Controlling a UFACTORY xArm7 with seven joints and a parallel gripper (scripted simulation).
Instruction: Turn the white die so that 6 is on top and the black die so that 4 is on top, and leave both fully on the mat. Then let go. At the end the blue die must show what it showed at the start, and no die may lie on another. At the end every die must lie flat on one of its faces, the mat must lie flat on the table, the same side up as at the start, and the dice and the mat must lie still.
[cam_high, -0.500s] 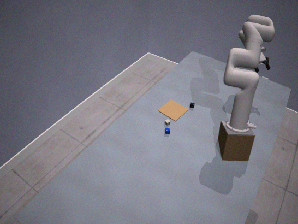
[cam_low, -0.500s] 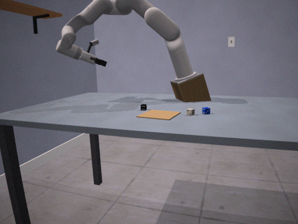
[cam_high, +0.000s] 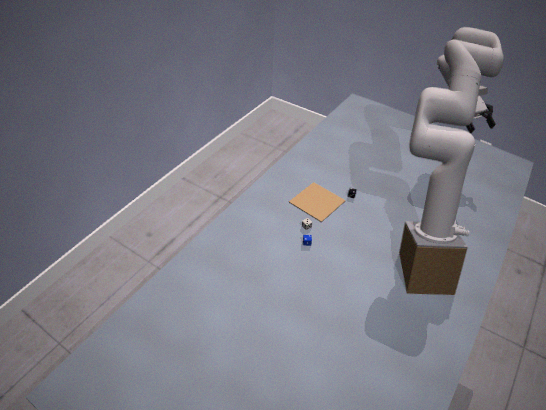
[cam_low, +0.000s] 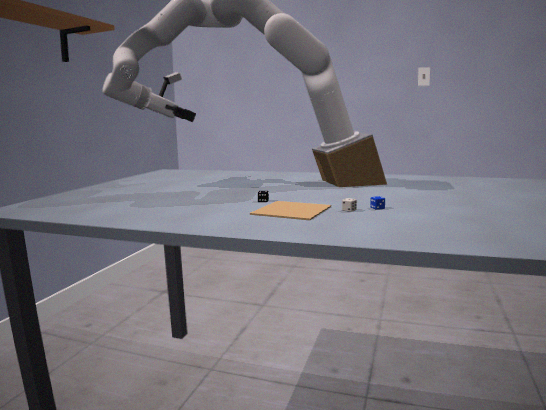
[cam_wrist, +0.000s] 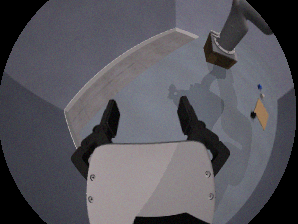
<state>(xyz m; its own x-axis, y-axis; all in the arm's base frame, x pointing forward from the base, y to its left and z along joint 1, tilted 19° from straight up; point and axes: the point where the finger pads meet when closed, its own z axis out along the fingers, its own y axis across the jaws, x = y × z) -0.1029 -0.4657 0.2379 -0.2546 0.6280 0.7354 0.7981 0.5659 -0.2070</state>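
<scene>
Now: hand 380 mm short of the black die, 310 mm to the right of it and 210 mm above it. Also, from my hand: blue die (460 mm ahead, 590 mm to the left, 210 mm below); then white die (480 mm ahead, 520 mm to the left, 210 mm below); then mat (490 mm ahead, 390 mm to the left, 220 mm below).
</scene>
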